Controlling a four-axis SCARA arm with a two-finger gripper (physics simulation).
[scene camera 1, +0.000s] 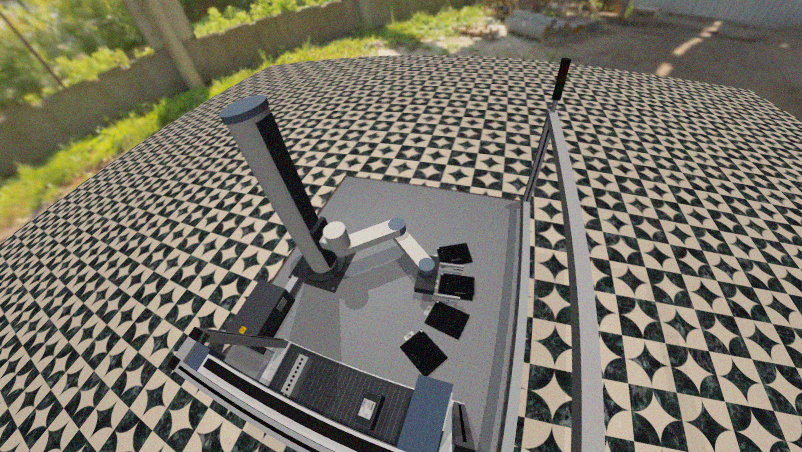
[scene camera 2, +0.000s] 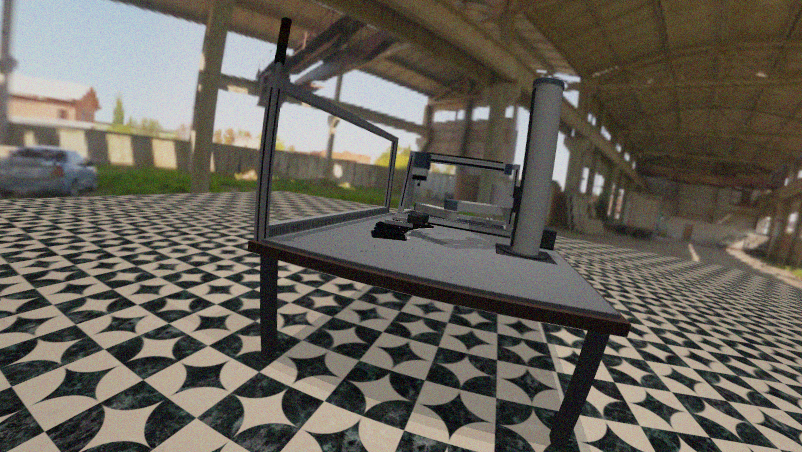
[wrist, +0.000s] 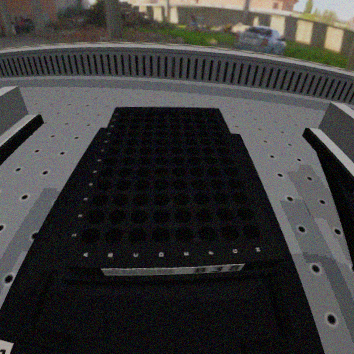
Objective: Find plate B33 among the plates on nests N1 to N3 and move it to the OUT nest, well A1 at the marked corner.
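Places are measured from the arm's base along level axes (x ahead, y right, z down), in metres.
Pixels of known places: gripper, between the fingertips: (scene camera 1: 462, 282) (scene camera 2: 388, 219) (wrist: 174, 105); arm's base, origin of its link: (scene camera 1: 324, 263) (scene camera 2: 523, 255).
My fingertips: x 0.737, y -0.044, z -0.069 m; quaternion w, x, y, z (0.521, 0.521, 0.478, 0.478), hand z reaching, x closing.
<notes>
For each thing: its top centre in the pictures, then the offset to it from my fingertips. "spot": a spot on its surface instead. Level surfaces: height alone.
- black well plate, centre of its top: (wrist: 169, 149) (scene camera 1: 460, 284) (scene camera 2: 388, 223) dx -0.004, dy -0.001, dz +0.024 m
- black nest, centre of its top: (wrist: 165, 192) (scene camera 1: 456, 285) dx -0.023, dy -0.001, dz +0.038 m
- table, height of its surface: dz +0.056 m
- conveyor, height of its surface: dz +0.007 m
- small dark box, a spot on its surface: (scene camera 1: 369, 408) spot: dx -0.198, dy +0.615, dz -0.064 m
- dark cabinet, a spot on its surface: (scene camera 1: 258, 308) spot: dx -0.846, dy +0.427, dz -0.058 m
My gripper (scene camera 1: 459, 284) (wrist: 174, 105) is open, its two fingers wide apart on either side of a black well plate (wrist: 161, 185) and touching nothing. The plate sits on a black nest (wrist: 165, 315). Letters A to H run along its near edge, A at the left, so well A1 is at the near left corner. Its label strip (wrist: 172, 270) is too foreshortened to read. In scene camera 1, black plates or nests stand in an arc: one at the back (scene camera 1: 454, 253) and two nearer the conveyor, a middle one (scene camera 1: 447, 320) and a front one (scene camera 1: 424, 352). Plate B33 and the OUT nest cannot be told apart there.
The arm's column (scene camera 1: 280, 196) (scene camera 2: 541, 168) stands on the table (scene camera 1: 381, 193) (scene camera 2: 449, 275). A conveyor (scene camera 1: 336, 381) carrying a small dark box (scene camera 1: 369, 408) is at the front. A dark cabinet (scene camera 1: 258, 308) stands left. A frame (scene camera 1: 572, 252) (scene camera 2: 265, 168) borders the plate side.
</notes>
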